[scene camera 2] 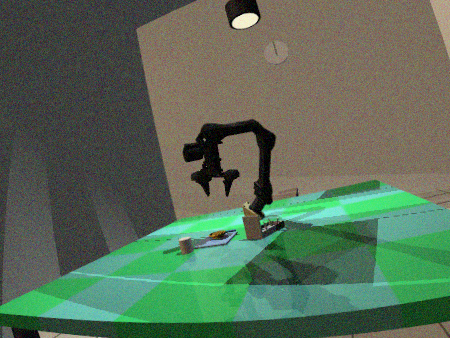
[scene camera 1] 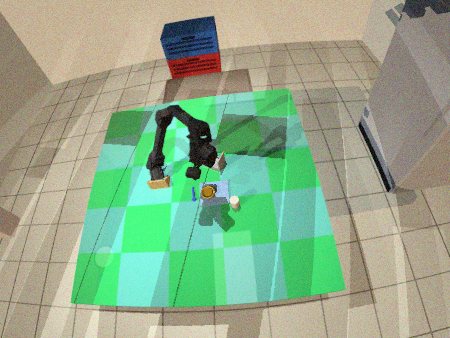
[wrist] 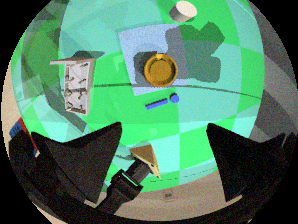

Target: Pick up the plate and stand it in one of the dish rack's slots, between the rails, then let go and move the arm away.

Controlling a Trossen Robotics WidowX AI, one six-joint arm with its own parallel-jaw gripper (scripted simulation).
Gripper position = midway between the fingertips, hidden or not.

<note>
My gripper [scene camera 2: 217,196] is open, with nothing in its grasp. Also in view: a plate [wrist: 160,70] and a dish rack [wrist: 78,70].
My gripper is seen too in the wrist view [wrist: 165,127].
</note>
